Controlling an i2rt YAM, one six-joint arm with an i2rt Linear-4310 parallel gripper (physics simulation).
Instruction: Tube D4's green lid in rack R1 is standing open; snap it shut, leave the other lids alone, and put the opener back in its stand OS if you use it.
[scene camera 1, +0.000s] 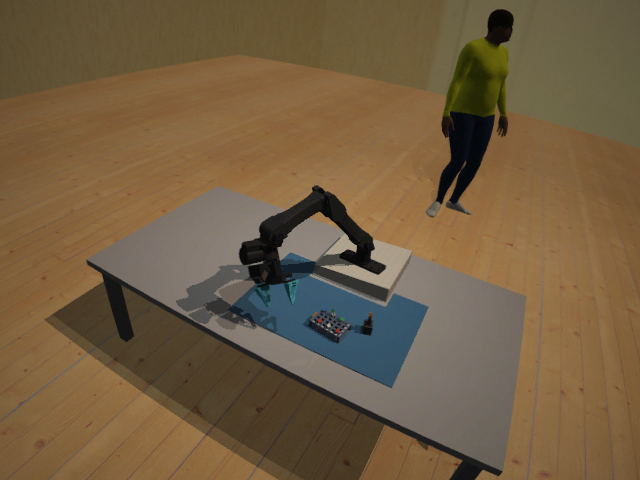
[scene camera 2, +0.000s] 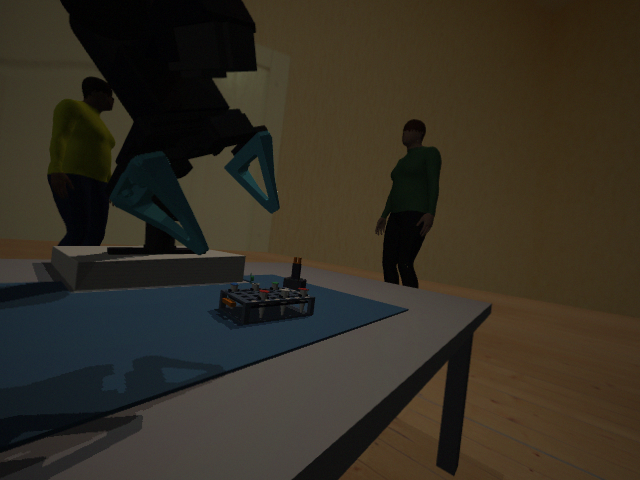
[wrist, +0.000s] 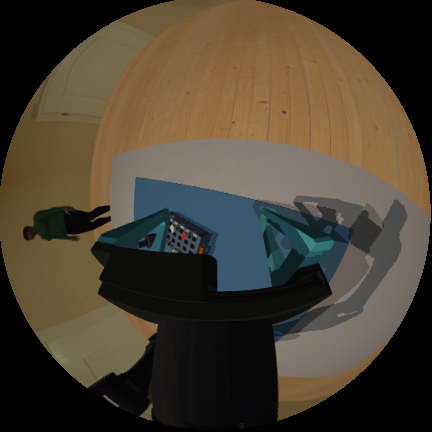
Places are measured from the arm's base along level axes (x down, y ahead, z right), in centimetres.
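Where they show: gripper, fingertip midpoint: (scene camera 1: 280, 305) (scene camera 2: 245, 229) (wrist: 214, 212); arm's base, origin of the base link: (scene camera 1: 362, 262) (scene camera 2: 159, 252).
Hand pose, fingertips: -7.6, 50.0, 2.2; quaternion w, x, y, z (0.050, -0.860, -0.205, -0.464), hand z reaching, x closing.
Observation:
Things, the pixels of their top centre, and the offset from my fingertips, as dx, dy, dz. Level surfaces: height alone.
- Rack R1, middle of its top: (scene camera 2: 269, 276) (wrist: 168, 243) (scene camera 1: 330, 315) +7.0, -14.0, -11.6
- small green lid, middle of its top: (scene camera 2: 252, 275) (scene camera 1: 333, 310) +7.5, -17.2, -10.4
- black opener, middle of its top: (scene camera 2: 297, 257) (scene camera 1: 371, 314) +4.4, -22.0, -23.0
- blue mat, its level: dx +12.9
- grey table, its level: dx +13.2
Rack R1 (scene camera 1: 323, 332) (scene camera 2: 246, 313) (wrist: 192, 242) is a dark grid rack with tubes with coloured lids. A small green lid (scene camera 1: 333, 311) (scene camera 2: 251, 277) stands upright at its back edge; another green lid (scene camera 1: 342, 319) (scene camera 2: 275, 284) lies flat. The position labels are too small to read. The black opener (scene camera 1: 370, 316) (scene camera 2: 296, 269) with orange tips stands upright in its stand OS (scene camera 1: 367, 327) (scene camera 2: 294, 282), beside the rack. My gripper (scene camera 1: 280, 303) (scene camera 2: 238, 231) (wrist: 214, 212) is open and empty, above the mat and to the rack's left in scene camera 1. In the wrist view a finger hides part of the rack.
The blue mat (scene camera 1: 382, 361) (scene camera 2: 356, 307) (wrist: 237, 220) lies on the grey table (scene camera 1: 454, 351) (scene camera 2: 289, 408) (wrist: 210, 160). The arm's base stands on a pale block (scene camera 1: 356, 284) (scene camera 2: 160, 272) behind the mat. Red, white, blue and orange parts also show on the rack. Two people stand beyond the table.

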